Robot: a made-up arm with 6 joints.
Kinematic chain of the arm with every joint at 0, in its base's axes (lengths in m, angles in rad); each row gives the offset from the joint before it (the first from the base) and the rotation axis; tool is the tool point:
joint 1: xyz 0 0 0.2 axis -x
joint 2: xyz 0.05 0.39 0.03 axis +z
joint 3: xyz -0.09 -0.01 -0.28 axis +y
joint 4: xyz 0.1 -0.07 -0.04 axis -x
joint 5: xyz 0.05 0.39 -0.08 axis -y
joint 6: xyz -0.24 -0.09 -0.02 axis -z
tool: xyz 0 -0.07 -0.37
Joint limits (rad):
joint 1: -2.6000..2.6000
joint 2: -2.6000..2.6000
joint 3: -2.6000..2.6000
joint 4: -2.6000..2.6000
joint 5: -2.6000..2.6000
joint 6: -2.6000..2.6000
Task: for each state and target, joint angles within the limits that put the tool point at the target. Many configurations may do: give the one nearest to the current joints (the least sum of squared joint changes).
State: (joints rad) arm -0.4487 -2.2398 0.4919 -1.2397 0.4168 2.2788
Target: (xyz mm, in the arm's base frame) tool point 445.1 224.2 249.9
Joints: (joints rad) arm -0.0294 -2.1197 0.5794 -1.4789 0.0113 2.2418
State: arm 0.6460 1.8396 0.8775 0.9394 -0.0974 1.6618
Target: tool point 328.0 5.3 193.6
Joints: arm 0.6550 2.3633 1.2749 0.7754 -0.9280 1.3567
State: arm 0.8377 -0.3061 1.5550 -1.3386 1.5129 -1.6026
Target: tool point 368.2 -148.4 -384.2
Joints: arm 0.3900 -0.7823 1.0166 -1.6510 1.9058 -1.5827
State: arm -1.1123 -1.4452 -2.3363 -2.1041 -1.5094 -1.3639
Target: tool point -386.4 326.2 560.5
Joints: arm -1.6095 -1.5451 -2.4603 -2.3802 -1.9424 -1.3080
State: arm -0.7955 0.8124 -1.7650 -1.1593 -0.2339 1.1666
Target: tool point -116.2 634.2 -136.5
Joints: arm -0.6205 0.9612 -1.9479 -1.3827 -0.8119 1.1456
